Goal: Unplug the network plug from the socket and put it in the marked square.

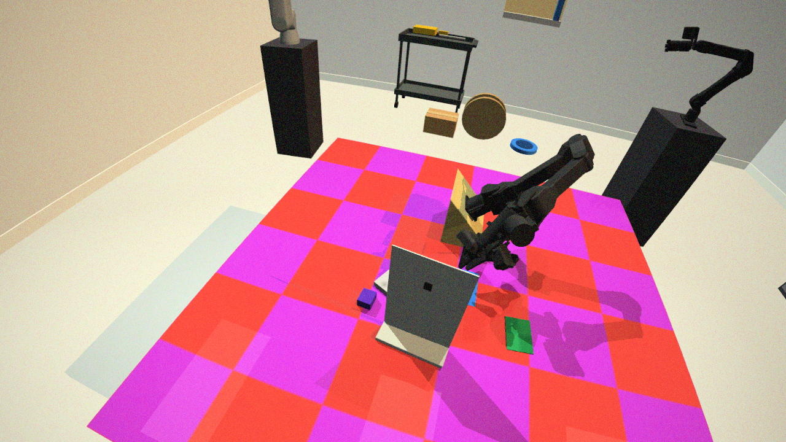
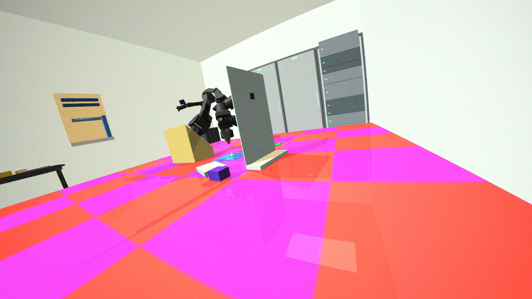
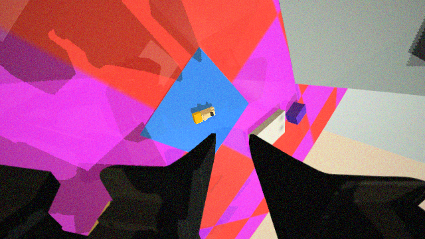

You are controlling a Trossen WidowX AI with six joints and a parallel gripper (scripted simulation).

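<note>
My gripper tip is 6 cm above the network plug. Round my gripper tip: grey upright panel: 19 cm ahead, 10 cm to the right, 6 cm above; flat blue square: 6 cm below.
</note>
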